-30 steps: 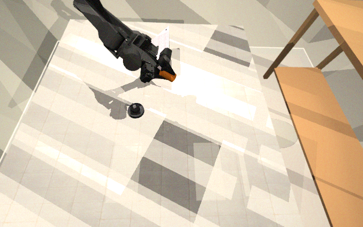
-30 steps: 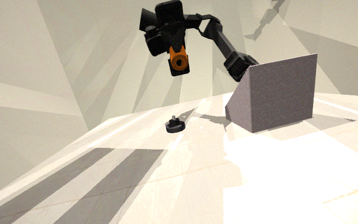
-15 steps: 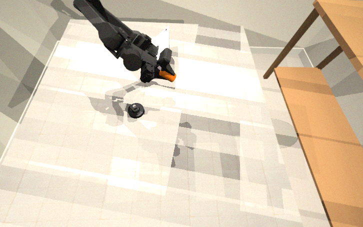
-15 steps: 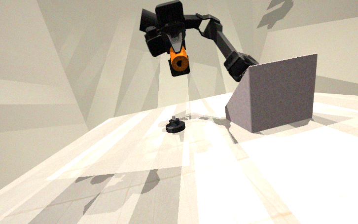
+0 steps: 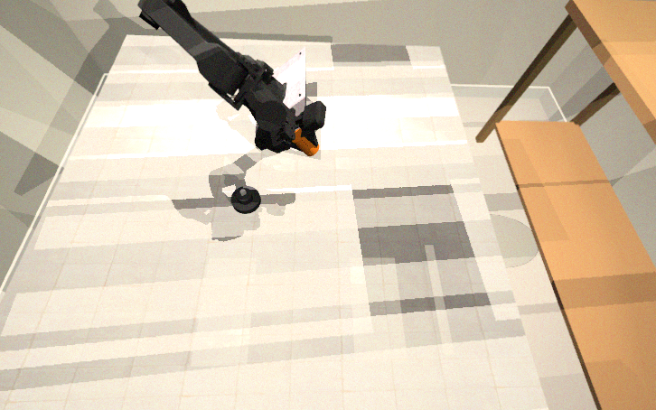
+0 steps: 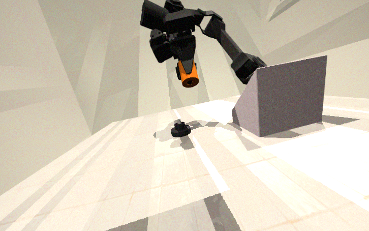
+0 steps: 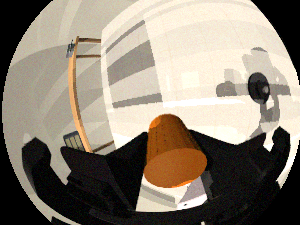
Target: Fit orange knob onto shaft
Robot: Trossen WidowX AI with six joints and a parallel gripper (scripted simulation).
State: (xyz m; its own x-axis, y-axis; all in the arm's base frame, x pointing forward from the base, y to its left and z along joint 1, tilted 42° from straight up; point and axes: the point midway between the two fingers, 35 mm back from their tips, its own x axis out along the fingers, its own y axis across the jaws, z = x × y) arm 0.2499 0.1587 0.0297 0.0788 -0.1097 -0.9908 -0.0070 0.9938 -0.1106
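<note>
Right now my gripper tip is 20 mm to the left of the orange knob and 30 mm below it. Also, from my gripper tip: black round pedestal (60 mm ahead, 190 mm to the right, 170 mm below).
</note>
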